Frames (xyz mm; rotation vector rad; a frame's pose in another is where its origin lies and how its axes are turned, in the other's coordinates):
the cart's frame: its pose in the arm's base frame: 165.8 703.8 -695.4 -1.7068 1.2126 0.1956
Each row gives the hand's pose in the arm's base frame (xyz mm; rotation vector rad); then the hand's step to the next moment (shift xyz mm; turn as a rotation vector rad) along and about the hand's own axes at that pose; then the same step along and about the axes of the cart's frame.
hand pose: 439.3 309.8 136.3 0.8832 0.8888 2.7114
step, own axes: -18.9 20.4 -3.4 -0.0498 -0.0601 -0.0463
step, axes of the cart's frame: 21.7 -11.2 -13.7 0.0538 0.0461 0.0567
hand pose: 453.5 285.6 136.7 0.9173 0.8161 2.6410
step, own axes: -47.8 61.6 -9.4 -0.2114 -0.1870 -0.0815
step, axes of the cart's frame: 56.5 -25.9 -48.1 0.1967 0.0705 0.2065
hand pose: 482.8 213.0 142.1 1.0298 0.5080 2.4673
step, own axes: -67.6 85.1 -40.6 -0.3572 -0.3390 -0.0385
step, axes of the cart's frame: 83.0 21.5 -78.2 0.3144 0.0239 0.3803
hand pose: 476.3 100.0 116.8 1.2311 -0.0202 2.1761
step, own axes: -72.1 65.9 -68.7 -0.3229 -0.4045 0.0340
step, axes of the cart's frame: 59.7 95.6 -39.5 0.2923 -0.0678 0.4231
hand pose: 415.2 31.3 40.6 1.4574 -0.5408 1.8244
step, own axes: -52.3 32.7 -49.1 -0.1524 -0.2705 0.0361
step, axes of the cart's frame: 11.8 77.4 9.0 0.1524 -0.0873 0.2586
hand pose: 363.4 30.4 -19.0 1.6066 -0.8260 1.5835
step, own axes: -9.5 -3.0 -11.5 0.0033 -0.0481 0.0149
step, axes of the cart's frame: -2.7 9.2 11.8 0.0149 -0.0388 0.0286
